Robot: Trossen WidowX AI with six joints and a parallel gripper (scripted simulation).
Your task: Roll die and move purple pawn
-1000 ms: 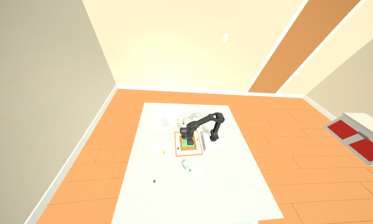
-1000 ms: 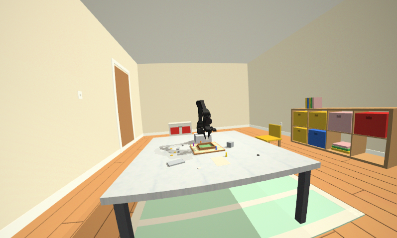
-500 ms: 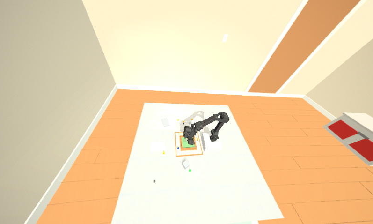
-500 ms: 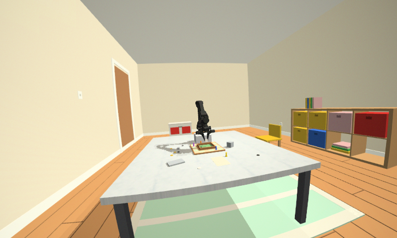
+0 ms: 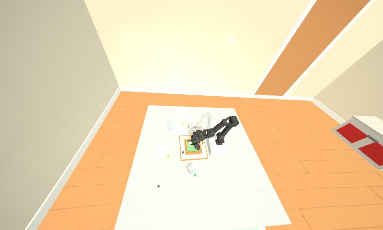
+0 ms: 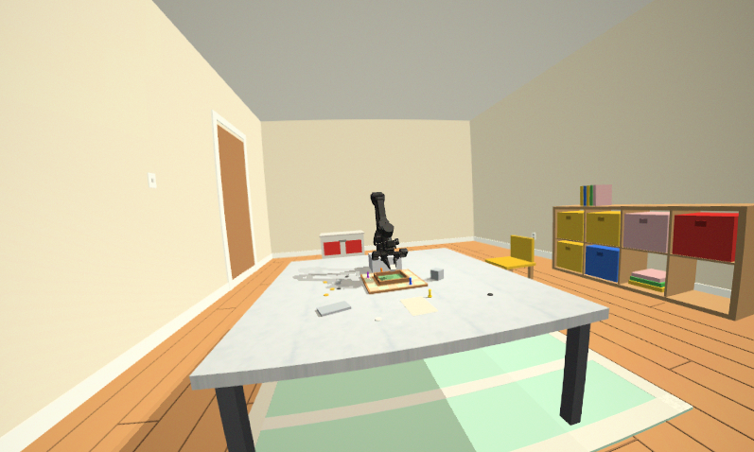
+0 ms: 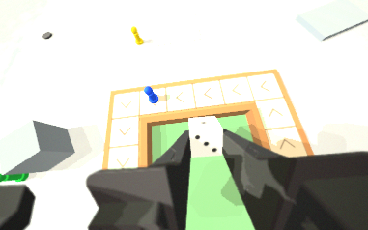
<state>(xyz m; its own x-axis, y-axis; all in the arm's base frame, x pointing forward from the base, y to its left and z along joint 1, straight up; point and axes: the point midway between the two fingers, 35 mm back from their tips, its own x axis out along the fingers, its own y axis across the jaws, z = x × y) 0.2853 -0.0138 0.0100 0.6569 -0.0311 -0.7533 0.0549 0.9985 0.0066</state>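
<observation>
Right now the purple pawn is 110 mm to the right of my gripper tip, 110 mm behind it and 50 mm below it. Round my gripper tip: white die: right at my gripper tip; then blue pawn: 80 mm ahead, 60 mm to the left, 50 mm below; then green tray: 70 mm below, 40 mm behind.
</observation>
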